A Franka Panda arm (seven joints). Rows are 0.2 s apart.
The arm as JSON. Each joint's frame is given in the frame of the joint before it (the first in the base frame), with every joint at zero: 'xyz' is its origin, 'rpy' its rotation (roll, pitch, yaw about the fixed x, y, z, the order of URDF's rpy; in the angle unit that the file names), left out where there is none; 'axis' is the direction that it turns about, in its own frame. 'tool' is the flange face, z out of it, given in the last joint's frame.
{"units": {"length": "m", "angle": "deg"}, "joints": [
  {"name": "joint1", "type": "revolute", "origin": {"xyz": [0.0, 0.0, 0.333]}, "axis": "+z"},
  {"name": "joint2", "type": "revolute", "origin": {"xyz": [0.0, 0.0, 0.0]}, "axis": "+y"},
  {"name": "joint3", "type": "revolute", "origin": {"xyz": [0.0, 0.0, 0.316]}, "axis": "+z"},
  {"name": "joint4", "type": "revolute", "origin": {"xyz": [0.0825, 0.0, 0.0]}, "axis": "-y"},
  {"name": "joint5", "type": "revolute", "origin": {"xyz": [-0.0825, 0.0, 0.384]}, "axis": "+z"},
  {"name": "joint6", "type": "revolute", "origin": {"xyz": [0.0, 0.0, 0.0]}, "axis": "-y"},
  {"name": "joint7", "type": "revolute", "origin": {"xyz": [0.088, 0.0, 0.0]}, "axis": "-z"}
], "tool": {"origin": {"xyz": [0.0, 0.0, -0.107], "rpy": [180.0, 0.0, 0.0]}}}
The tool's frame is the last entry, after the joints.
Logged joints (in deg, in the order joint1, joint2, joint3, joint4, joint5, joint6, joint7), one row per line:
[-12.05 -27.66 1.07 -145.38 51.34 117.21 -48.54]
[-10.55 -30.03 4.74 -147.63 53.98 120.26 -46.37]
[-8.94 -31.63 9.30 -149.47 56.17 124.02 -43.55]
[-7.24 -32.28 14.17 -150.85 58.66 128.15 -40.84]
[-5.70 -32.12 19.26 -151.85 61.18 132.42 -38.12]
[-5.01 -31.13 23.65 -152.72 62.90 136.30 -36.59]
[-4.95 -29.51 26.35 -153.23 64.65 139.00 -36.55]
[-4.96 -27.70 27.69 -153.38 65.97 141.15 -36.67]
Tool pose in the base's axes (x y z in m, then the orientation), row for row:
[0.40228 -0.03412 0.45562 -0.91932 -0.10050 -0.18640 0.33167]
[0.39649 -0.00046 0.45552 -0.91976 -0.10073 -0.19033 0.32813]
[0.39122 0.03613 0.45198 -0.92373 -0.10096 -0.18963 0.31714]
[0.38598 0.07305 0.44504 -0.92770 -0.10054 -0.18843 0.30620]
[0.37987 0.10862 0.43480 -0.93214 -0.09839 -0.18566 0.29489]
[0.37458 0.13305 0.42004 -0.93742 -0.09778 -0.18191 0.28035]
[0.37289 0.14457 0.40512 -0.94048 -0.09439 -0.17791 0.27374]
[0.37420 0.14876 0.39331 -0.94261 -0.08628 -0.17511 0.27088]
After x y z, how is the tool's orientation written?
As a quaternion, x y z w.
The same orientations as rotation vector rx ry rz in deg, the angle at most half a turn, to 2 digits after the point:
[-137.65 -15.05 -27.91]
[-137.96 -15.11 -28.55]
[-139.30 -15.23 -28.60]
[-140.66 -15.24 -28.57]
[-142.13 -15.00 -28.31]
[-143.98 -15.02 -27.94]
[-144.94 -14.55 -27.42]
[-145.48 -13.32 -27.03]

